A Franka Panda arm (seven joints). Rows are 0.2 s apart.
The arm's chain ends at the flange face. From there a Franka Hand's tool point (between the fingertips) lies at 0.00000 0.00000 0.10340 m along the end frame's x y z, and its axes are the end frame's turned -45 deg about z.
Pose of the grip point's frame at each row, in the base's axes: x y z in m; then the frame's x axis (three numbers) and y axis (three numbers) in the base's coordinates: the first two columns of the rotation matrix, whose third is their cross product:
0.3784, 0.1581, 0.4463, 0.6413, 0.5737, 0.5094, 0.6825, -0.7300, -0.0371
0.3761, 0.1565, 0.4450, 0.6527, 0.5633, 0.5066, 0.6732, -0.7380, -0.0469
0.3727, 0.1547, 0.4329, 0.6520, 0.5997, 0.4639, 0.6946, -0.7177, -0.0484
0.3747, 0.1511, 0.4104, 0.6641, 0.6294, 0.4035, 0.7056, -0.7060, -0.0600
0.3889, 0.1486, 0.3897, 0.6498, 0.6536, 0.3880, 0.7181, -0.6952, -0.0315
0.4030, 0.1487, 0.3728, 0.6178, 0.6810, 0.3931, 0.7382, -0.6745, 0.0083
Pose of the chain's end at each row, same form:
0.3422, 0.1197, 0.5352, 0.9361, -0.1105, 0.3340, 0.0291, -0.9219, -0.3864
0.3402, 0.1181, 0.5340, 0.9376, -0.1235, 0.3251, 0.0145, -0.9202, -0.3914
0.3413, 0.1181, 0.5244, 0.9522, -0.0834, 0.2938, 0.0301, -0.9315, -0.3623
0.3491, 0.1175, 0.5048, 0.9685, -0.0542, 0.2429, 0.0293, -0.9443, -0.3277
0.3631, 0.1177, 0.4849, 0.9673, -0.0294, 0.2521, 0.0483, -0.9537, -0.2966
0.3750, 0.1192, 0.4679, 0.9588, 0.0046, 0.2838, 0.0851, -0.9585, -0.2721

